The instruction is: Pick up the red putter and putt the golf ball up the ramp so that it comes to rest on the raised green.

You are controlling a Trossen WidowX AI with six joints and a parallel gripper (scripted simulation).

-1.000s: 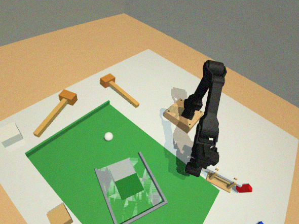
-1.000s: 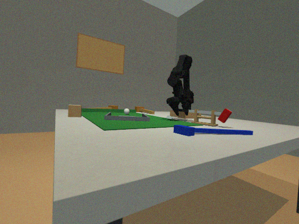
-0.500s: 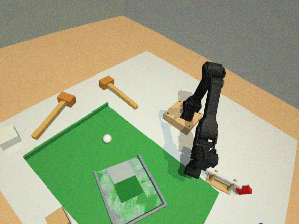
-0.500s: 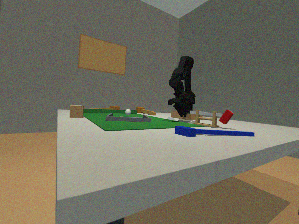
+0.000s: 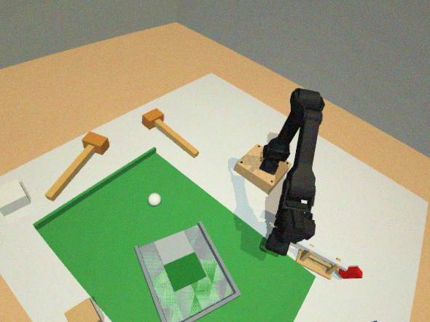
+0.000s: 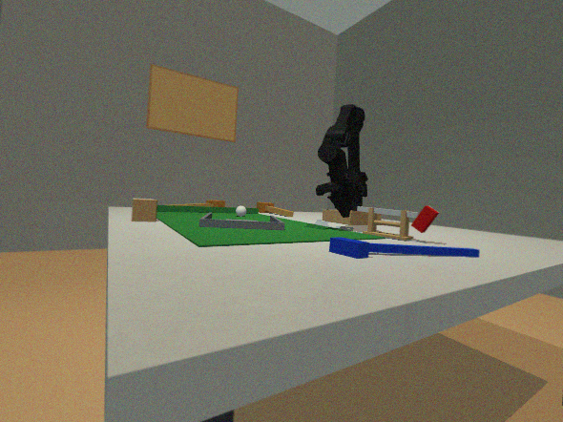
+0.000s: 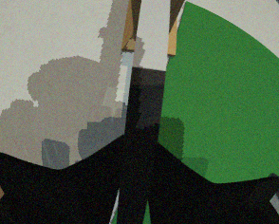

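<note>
My gripper tip is 130 mm to the right of the wooden rack. The rest, counted from my gripper tip: blue mallet 280 mm to the left, 210 mm ahead, 30 mm below; then green mat 260 mm to the right, 200 mm ahead, 40 mm below; then golf ball 420 mm to the right, 100 mm ahead, 20 mm below.
</note>
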